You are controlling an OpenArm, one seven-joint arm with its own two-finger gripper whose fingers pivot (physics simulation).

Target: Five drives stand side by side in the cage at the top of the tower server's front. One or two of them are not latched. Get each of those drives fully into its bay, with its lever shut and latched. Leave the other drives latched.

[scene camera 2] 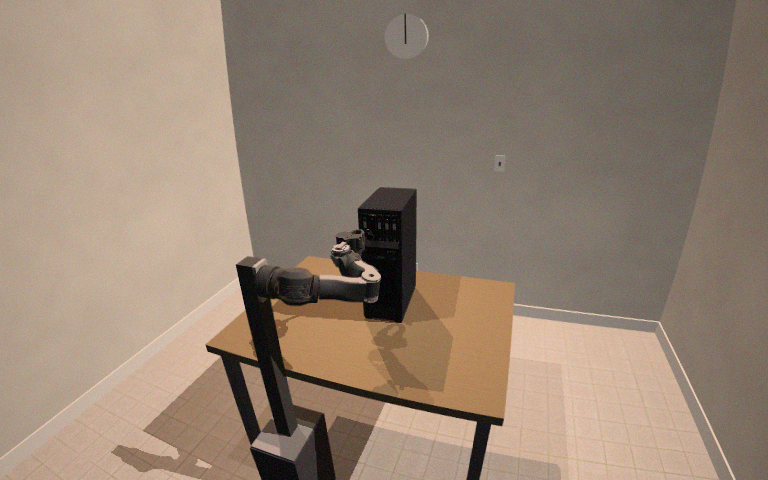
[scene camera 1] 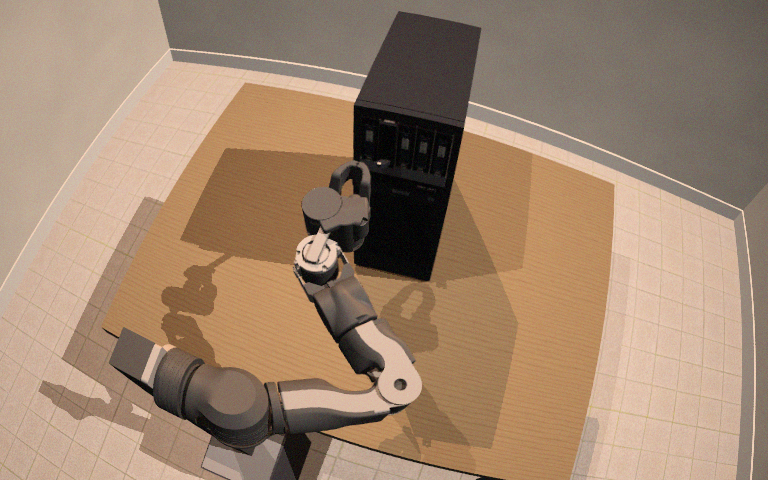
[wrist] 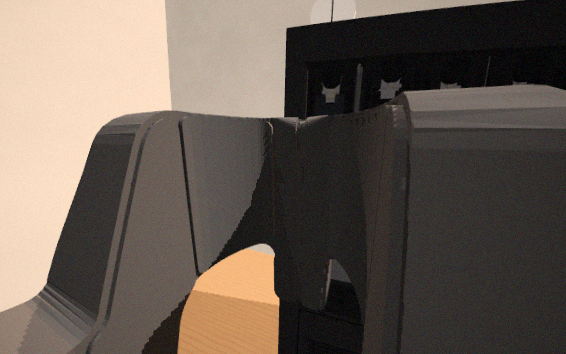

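Note:
The black tower server (scene camera 1: 399, 226) (scene camera 2: 408, 254) (wrist: 425, 37) stands upright with five drives side by side at its top front. The second drive from the left has its lever (scene camera 1: 380, 163) swung out and down, its light tip towards the camera; in the wrist view the fingers hide it. The leftmost drive (scene camera 1: 369, 139) and the third (scene camera 1: 404, 144), fourth (scene camera 1: 423, 148) and fifth (scene camera 1: 441, 151) drives show their levers upright and shut. My gripper (scene camera 1: 358, 164) (scene camera 2: 361, 231) (wrist: 309, 208) is shut and empty, its fingertips just left of the open lever's tip in scene camera 1. Contact cannot be told.
The server stands on a wooden table (scene camera 1: 566, 283) (scene camera 2: 481, 339). My forearm (scene camera 1: 345, 305) reaches in from the front, left of the server's lower front. A wall (scene camera 1: 566, 73) (scene camera 2: 453, 113) rises behind the table.

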